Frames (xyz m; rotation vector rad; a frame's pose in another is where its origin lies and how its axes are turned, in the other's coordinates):
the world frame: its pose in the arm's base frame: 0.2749 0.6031 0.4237 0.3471 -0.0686 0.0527
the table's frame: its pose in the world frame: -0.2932 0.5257 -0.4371 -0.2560 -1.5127 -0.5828
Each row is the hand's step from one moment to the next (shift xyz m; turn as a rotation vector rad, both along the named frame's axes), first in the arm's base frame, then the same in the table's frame.
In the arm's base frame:
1: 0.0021 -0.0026 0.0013 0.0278 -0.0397 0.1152
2: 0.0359 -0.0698 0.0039 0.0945 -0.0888 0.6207
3: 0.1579 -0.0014 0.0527 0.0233 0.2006 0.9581
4: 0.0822 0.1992 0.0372 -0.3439 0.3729 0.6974
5: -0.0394 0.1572 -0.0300 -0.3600 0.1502 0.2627
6: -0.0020 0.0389 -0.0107 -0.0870 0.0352 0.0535
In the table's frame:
1: 0.0023 -0.0003 -0.0027 0.1159 0.0410 -0.0223
2: 0.0367 -0.0339 -0.0606 0.5640 0.2893 -0.0185
3: 0.0314 0.0953 -0.1328 0.7043 0.6428 0.2223
4: -0.0802 0.2028 0.0162 0.4256 0.4767 0.5790
5: -0.1043 0.0840 0.0960 0.1756 0.0850 0.4279
6: -0.0293 0.0226 0.0163 0.0345 0.0147 0.1013

